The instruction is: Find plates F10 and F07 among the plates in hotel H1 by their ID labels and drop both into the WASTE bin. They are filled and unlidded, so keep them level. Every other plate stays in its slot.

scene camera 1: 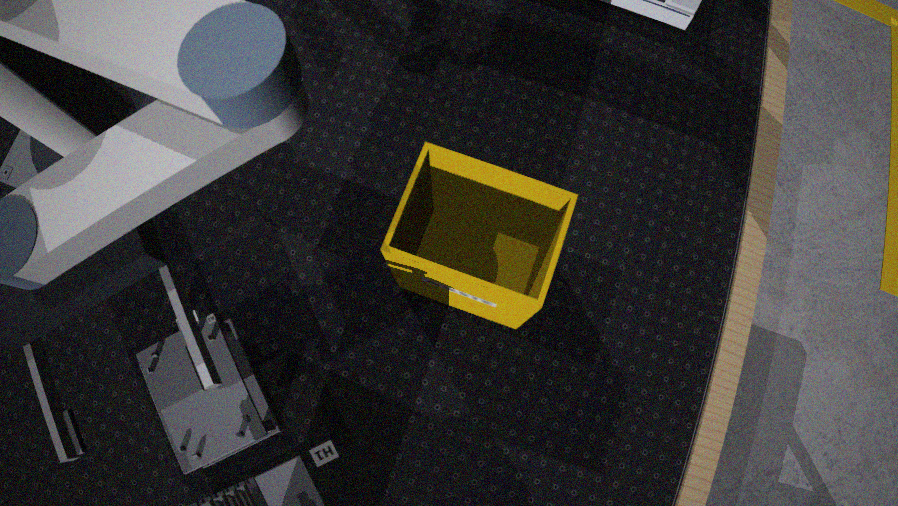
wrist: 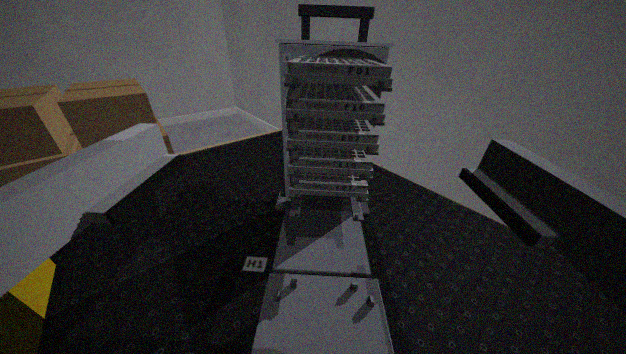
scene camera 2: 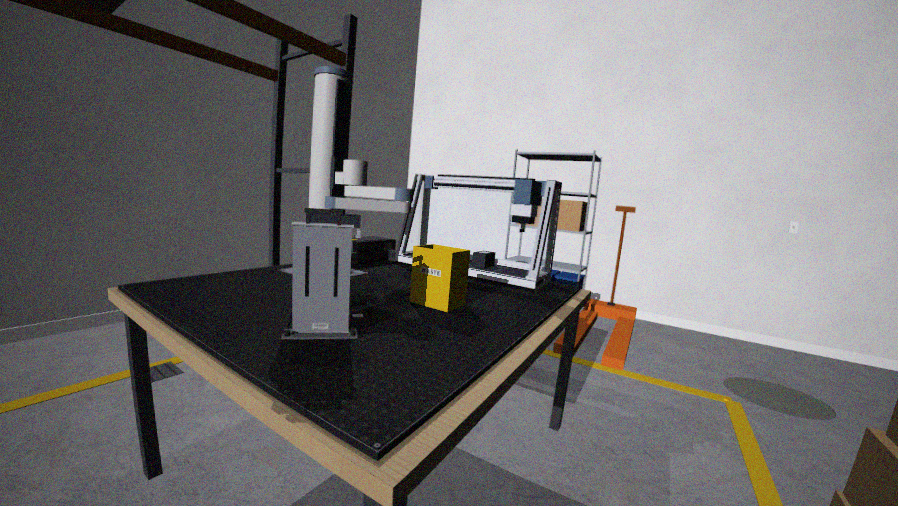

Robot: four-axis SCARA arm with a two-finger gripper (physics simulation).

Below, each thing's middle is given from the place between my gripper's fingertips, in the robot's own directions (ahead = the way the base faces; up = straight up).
Now: hand 17 cm to the left of the hotel H1 (scene camera 2: 321,306), 16 cm short of it and 9 cm above it.
